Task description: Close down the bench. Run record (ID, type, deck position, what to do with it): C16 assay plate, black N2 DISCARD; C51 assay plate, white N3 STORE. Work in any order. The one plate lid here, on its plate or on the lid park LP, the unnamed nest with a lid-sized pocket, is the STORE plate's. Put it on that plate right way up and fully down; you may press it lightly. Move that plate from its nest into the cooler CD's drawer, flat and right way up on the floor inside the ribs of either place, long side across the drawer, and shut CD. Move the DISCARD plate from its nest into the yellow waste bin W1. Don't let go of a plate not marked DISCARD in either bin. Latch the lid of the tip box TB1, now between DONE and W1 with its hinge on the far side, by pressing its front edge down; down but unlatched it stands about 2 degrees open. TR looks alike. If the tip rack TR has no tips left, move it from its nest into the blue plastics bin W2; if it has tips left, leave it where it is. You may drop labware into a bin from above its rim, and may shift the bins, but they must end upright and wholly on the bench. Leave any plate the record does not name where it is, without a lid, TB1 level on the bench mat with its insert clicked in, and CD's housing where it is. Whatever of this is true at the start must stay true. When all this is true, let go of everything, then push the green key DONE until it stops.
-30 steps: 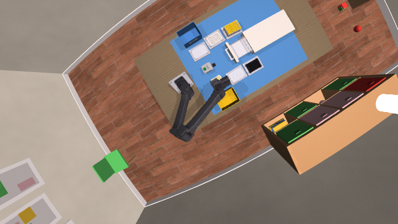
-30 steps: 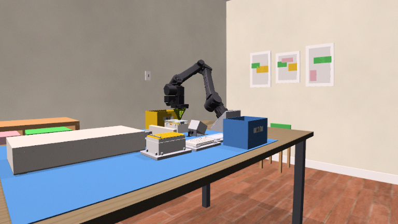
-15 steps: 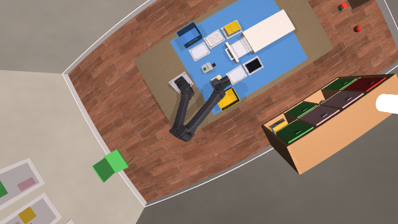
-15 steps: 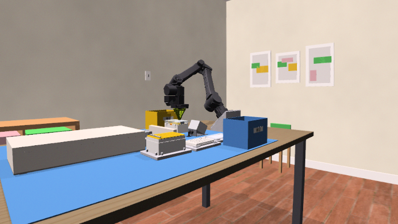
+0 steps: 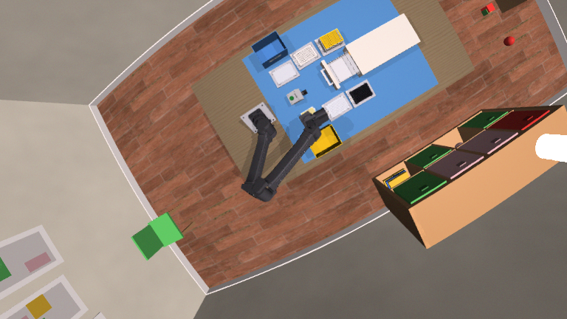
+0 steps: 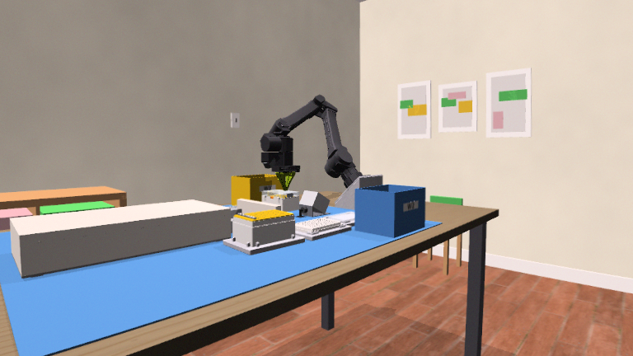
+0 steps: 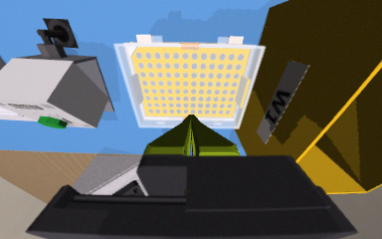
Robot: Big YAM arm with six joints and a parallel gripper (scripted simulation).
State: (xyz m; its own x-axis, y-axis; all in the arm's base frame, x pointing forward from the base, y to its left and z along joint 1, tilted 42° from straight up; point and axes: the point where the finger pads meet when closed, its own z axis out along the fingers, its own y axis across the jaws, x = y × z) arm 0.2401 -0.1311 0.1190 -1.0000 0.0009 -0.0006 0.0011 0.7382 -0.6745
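My hand is 30 mm short of the tip box TB1 and 40 mm above it. From my hand the other things lie so: DONE key box: 10 mm ahead, 170 mm to the left, 20 mm below; then green DONE key: 10 mm behind, 170 mm to the left, 10 mm below; then yellow bin W1: 20 mm ahead, 150 mm to the right, 40 mm below.
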